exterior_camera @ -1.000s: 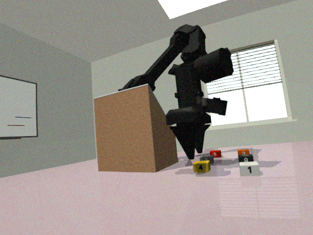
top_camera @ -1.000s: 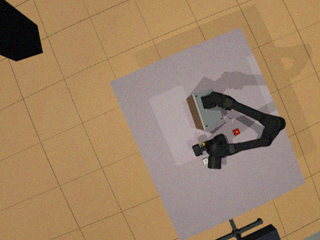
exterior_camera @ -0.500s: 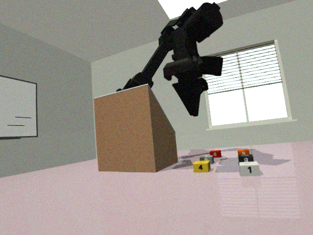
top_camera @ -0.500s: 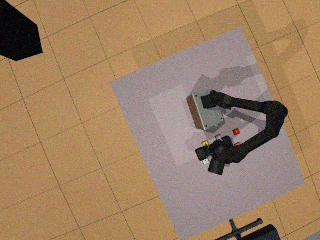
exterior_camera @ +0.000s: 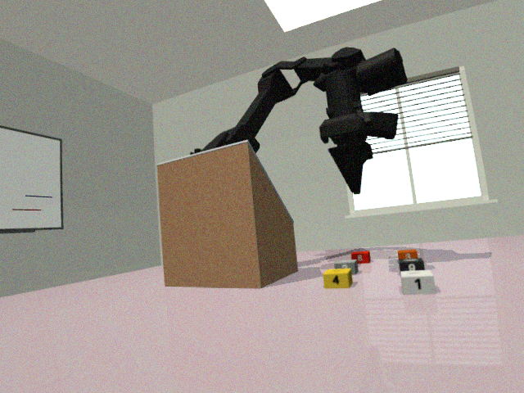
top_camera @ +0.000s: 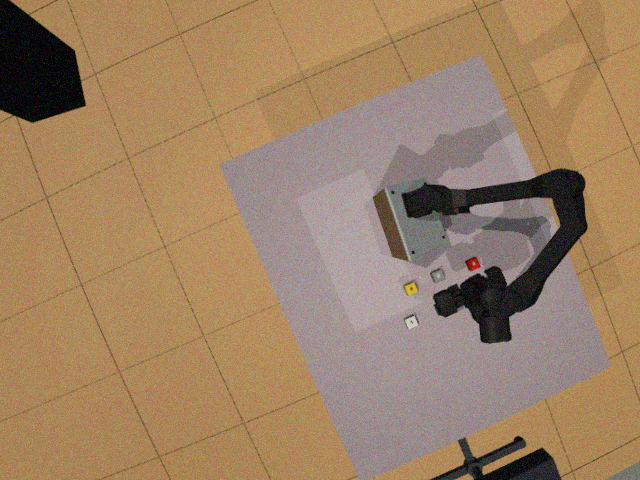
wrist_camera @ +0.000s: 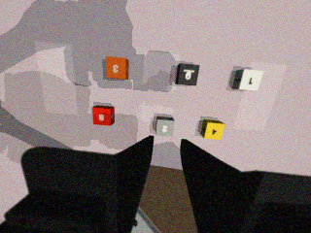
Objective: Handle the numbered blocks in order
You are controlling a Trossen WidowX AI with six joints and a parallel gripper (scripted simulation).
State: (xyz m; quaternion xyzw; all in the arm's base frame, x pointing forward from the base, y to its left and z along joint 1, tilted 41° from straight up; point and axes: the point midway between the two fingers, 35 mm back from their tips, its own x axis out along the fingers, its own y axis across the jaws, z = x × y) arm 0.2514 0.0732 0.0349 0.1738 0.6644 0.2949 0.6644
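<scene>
Now: gripper tip 3 cm past the red 8 block, 10 cm to the right of it and 12 cm above it. Also, from my gripper tip: yellow 4 block 1 cm behind, 10 cm to the right, 12 cm below; grey 2 block 3 cm behind, 1 cm to the right, 12 cm below; black 9 block 7 cm ahead, 2 cm to the right, 12 cm below.
</scene>
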